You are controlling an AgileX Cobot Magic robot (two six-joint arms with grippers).
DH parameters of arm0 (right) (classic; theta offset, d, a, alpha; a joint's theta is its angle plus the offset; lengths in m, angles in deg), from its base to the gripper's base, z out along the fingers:
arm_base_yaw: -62.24 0.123 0 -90
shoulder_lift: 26.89 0 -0.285 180
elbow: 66.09 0 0.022 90
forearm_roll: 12.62 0.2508 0 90
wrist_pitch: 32.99 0 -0.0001 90
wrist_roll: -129.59 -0.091 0 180
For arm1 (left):
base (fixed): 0 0 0 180
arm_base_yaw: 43.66 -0.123 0 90
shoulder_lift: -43.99 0 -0.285 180
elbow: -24.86 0 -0.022 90
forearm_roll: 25.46 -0.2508 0 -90
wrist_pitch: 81.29 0 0.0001 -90
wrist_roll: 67.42 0.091 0 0
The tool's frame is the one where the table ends.
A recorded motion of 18 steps. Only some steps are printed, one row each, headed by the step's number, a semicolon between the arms.
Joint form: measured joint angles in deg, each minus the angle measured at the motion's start. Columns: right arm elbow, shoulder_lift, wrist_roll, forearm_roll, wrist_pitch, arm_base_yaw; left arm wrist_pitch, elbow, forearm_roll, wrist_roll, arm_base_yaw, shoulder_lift.
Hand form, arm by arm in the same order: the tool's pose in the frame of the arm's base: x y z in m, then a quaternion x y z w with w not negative. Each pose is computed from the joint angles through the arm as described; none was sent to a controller.
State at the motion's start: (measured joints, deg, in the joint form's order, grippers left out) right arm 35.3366 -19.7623 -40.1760 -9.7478 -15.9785 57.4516; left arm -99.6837 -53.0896 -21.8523 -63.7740 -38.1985 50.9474
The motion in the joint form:
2: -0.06 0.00 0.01 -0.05 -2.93 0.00; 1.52 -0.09 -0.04 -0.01 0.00 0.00
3: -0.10 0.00 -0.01 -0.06 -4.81 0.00; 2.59 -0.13 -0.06 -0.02 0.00 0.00
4: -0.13 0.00 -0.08 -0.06 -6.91 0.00; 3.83 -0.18 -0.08 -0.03 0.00 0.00
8: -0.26 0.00 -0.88 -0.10 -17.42 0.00; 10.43 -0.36 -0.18 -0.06 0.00 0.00
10: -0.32 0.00 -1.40 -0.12 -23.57 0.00; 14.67 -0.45 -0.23 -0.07 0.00 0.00
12: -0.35 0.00 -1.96 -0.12 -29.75 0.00; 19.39 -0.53 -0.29 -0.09 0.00 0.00
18: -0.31 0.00 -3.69 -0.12 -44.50 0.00; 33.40 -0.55 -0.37 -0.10 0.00 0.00
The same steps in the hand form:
2: 0.0552 -0.0035 0.1832 -0.02200 0.76475 -0.06440 0.64073; 0.0537 -0.0068 0.1825 0.04417 0.77500 -0.03582 0.62940
3: 0.0557 -0.0037 0.1859 -0.02109 0.75435 -0.06619 0.65279; 0.0540 -0.0067 0.1840 0.04350 0.76934 -0.03567 0.63636
4: 0.0561 -0.0039 0.1891 -0.01971 0.74242 -0.06783 0.66620; 0.0544 -0.0066 0.1856 0.04272 0.76273 -0.03551 0.64433
8: 0.0564 -0.0047 0.2049 -0.01050 0.67906 -0.07283 0.73039; 0.0557 -0.0061 0.1949 0.03867 0.72564 -0.03459 0.68611
10: 0.0551 -0.0051 0.2142 -0.00521 0.63922 -0.07470 0.76537; 0.0560 -0.0057 0.2011 0.03603 0.70045 -0.03402 0.71198
12: 0.0528 -0.0054 0.2236 0.00007 0.59712 -0.07569 0.79857; 0.0557 -0.0052 0.2081 0.03304 0.67118 -0.03340 0.73980
18: 0.0432 -0.0056 0.2451 0.01260 0.48890 -0.07301 0.86919; 0.0511 -0.0035 0.2296 0.02363 0.57649 -0.03172 0.81615

